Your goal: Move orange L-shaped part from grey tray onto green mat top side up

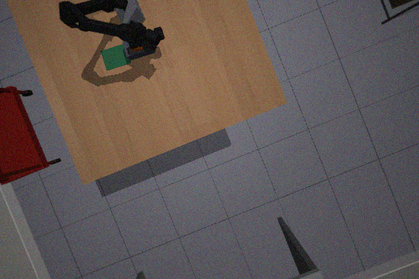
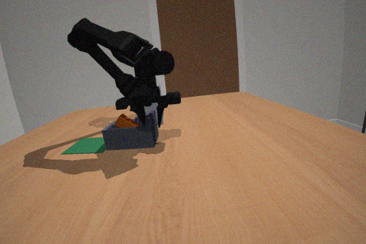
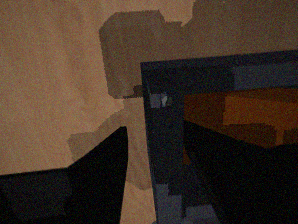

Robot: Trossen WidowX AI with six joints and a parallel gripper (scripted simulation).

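Right now my gripper tip is 20 mm past the orange l-shaped part and 40 mm to the left of it. The rest, counted from my gripper tip: green mat (50 mm behind, 220 mm to the right, 60 mm below).
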